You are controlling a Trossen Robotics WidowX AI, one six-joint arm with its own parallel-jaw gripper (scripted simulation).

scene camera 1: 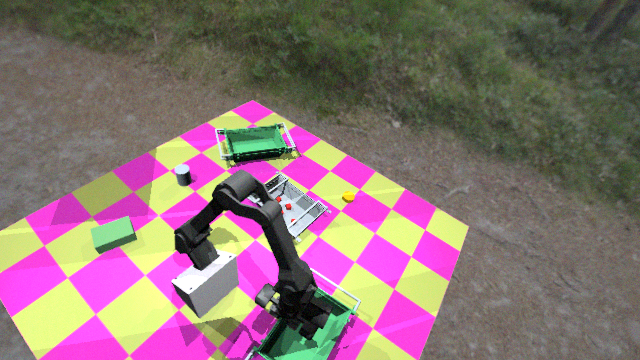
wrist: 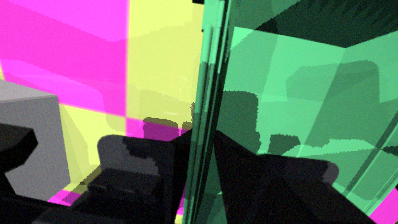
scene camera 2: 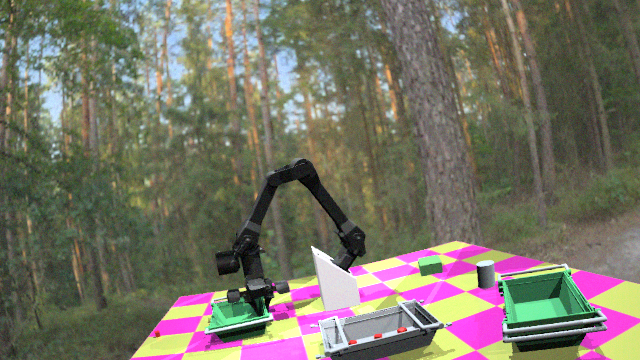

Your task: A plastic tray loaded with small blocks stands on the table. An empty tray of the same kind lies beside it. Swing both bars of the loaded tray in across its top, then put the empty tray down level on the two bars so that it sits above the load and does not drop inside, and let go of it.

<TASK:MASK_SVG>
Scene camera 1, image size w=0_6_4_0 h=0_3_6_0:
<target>gripper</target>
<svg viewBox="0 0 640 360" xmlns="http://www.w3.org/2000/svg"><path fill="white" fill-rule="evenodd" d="M265 284L258 291L255 303L262 308L266 308L268 302L272 302L272 305L269 307L269 313L274 318L279 319L281 317L287 322L286 325L293 331L296 331L302 323L299 334L308 341L311 340L319 327L303 319L299 310L296 312L283 310L279 304L280 296L277 296L277 298L273 297L276 293L272 290L274 286L270 283Z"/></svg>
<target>green block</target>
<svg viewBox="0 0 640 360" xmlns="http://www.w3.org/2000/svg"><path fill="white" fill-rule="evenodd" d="M129 216L91 229L94 247L99 254L137 240Z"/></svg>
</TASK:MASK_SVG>
